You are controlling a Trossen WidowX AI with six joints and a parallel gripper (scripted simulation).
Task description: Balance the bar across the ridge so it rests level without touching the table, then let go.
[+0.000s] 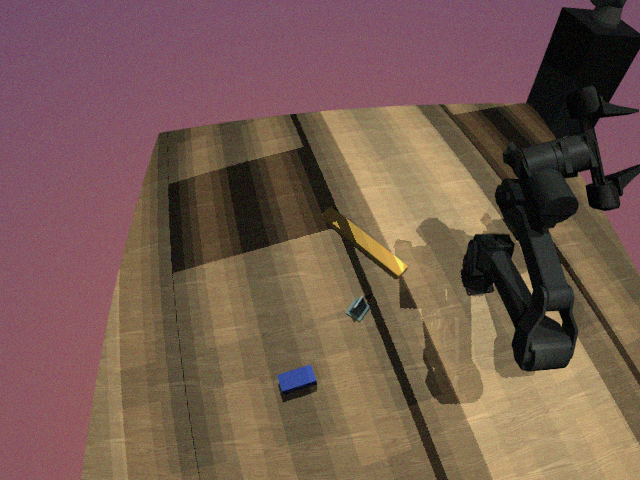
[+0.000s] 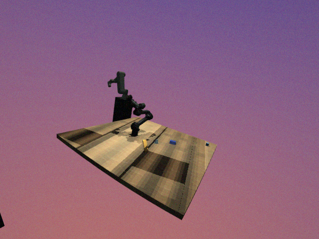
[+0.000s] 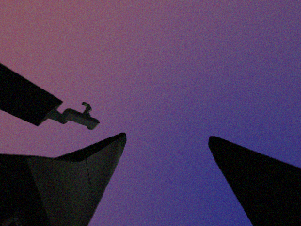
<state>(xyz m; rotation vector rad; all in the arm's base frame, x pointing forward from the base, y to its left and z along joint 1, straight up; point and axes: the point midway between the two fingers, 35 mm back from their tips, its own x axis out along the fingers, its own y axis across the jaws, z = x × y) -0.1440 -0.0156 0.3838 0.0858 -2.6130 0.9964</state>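
Right now the bar is 42 cm ahead of my gripper tip, 12 cm to the right of it and 39 cm below it. Also, from my gripper tip: small blue cube (92 cm ahead, 51 cm to the left, 38 cm below); blue oblong block (58 cm ahead, 19 cm to the left, 38 cm below).
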